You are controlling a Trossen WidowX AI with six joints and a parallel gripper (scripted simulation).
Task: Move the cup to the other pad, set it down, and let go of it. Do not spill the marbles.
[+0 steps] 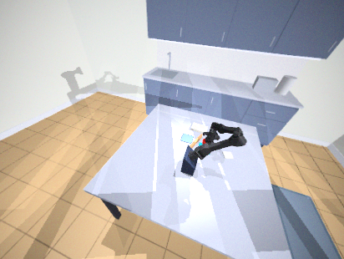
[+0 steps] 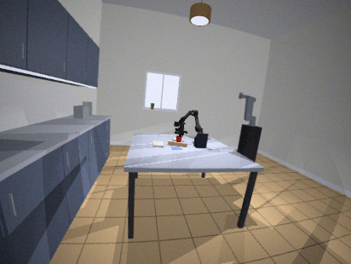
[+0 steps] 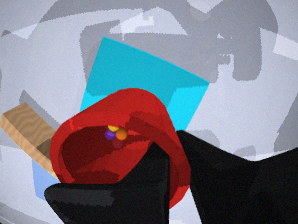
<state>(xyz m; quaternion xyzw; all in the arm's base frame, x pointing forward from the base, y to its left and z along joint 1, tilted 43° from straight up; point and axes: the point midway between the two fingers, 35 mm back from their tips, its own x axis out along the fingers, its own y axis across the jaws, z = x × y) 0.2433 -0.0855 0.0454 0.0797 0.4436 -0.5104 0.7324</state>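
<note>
The cyan pad lies 70 mm below my gripper tip, 20 mm to the left of it and 20 mm ahead of it. From my gripper tip the other things lie so: pale flat block (290 mm ahead, 140 mm to the left, 50 mm below); then cup (30 mm ahead, 20 mm to the left); then wooden block (120 mm to the left, 50 mm below, 50 mm ahead).
</note>
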